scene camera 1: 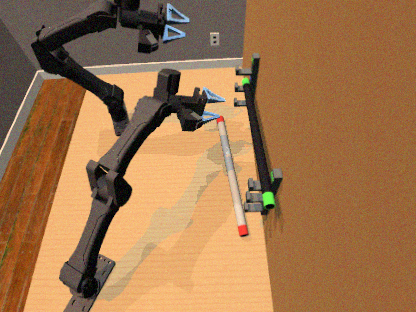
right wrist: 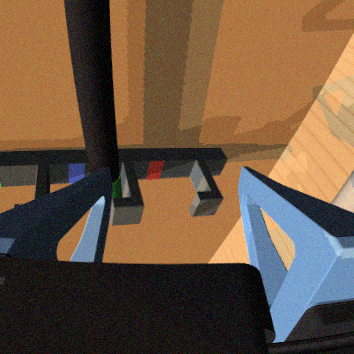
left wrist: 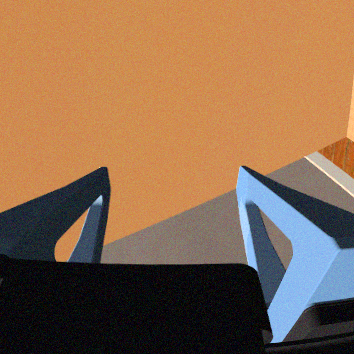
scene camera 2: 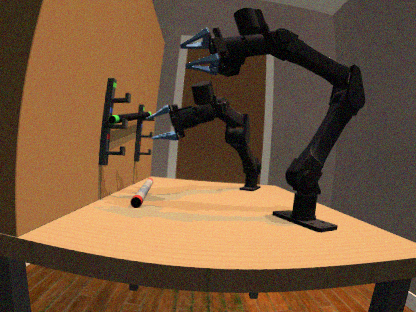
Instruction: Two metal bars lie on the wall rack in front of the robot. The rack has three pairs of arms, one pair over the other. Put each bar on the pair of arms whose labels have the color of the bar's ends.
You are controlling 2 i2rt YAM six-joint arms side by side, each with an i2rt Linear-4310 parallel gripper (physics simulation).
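Frame: origin at the left arm's base, x up, y back, z right, level; millimetres.
Seen in the pictures: left gripper, fingertip midpoint: point(scene camera 1: 187, 28) point(left wrist: 173, 177) point(scene camera 2: 182, 56); right gripper, fingertip midpoint: point(scene camera 1: 222, 108) point(right wrist: 174, 177) point(scene camera 2: 149, 128); left arm's base, link origin: point(scene camera 1: 120, 117) point(scene camera 2: 302, 221); right arm's base, link origin: point(scene camera 1: 90, 287) point(scene camera 2: 250, 188).
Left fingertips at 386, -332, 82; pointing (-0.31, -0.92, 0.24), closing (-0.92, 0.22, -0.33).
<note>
Offsets run from my left fingertips to a thing's top centre, as dx, dy, dz. "spot": to the spot under its first point. Level surfaces: height alone.
The black bar with green ends point(scene camera 1: 257, 135) point(scene camera 2: 132, 117) point(right wrist: 91, 85) rests on the middle pair of arms of the wall rack {-32, -139, +166} point(scene camera 1: 255, 70) point(scene camera 2: 104, 150) point(right wrist: 190, 156), at the blue label {spot: -126, -153, +172} point(right wrist: 76, 172). The green label {spot: -53, -154, +169} point(scene camera 2: 114, 85) is at the top and the red label {spot: -202, -154, +171} point(right wrist: 155, 170) at the bottom. The pale bar with red ends {-355, -14, +345} point(scene camera 1: 231, 175) point(scene camera 2: 144, 191) lies on the table below the rack. My left gripper point(scene camera 1: 187, 28) point(scene camera 2: 184, 56) point(left wrist: 173, 177) is open and empty, raised high. My right gripper point(scene camera 1: 222, 109) point(scene camera 2: 151, 127) point(right wrist: 174, 177) is open and empty, in front of the rack's far post in scene camera 2.
The wooden table {dx -386} point(scene camera 1: 150, 200) point(scene camera 2: 210, 245) carries both arm bases. The brown wall point(scene camera 1: 340, 150) point(scene camera 2: 65, 150) stands behind the rack. In the left wrist view the wall point(left wrist: 170, 90) and a grey surface point(left wrist: 200, 230) show between and beyond the fingers.
</note>
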